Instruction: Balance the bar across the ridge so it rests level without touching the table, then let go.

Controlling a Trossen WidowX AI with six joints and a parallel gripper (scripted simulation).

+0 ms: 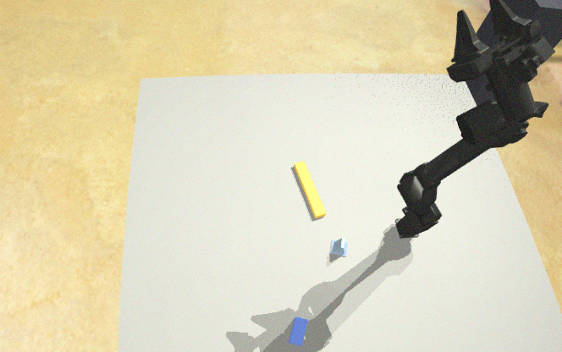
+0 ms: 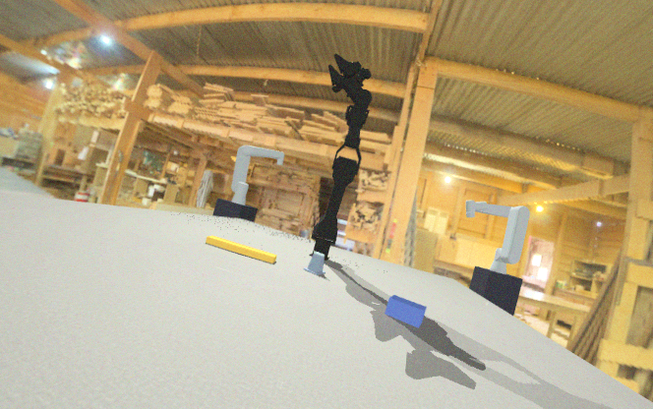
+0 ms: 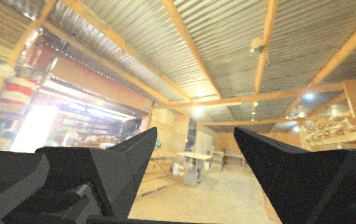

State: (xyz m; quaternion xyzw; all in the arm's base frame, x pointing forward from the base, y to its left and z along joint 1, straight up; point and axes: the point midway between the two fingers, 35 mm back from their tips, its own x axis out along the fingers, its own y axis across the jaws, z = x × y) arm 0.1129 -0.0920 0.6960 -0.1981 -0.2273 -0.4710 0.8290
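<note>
My gripper tip is 160 mm short of the bar, 40 mm to the left of it and 710 mm above it. From my gripper tip the other things lie so: blue block (250 mm ahead, 380 mm to the left, 700 mm below).
</note>
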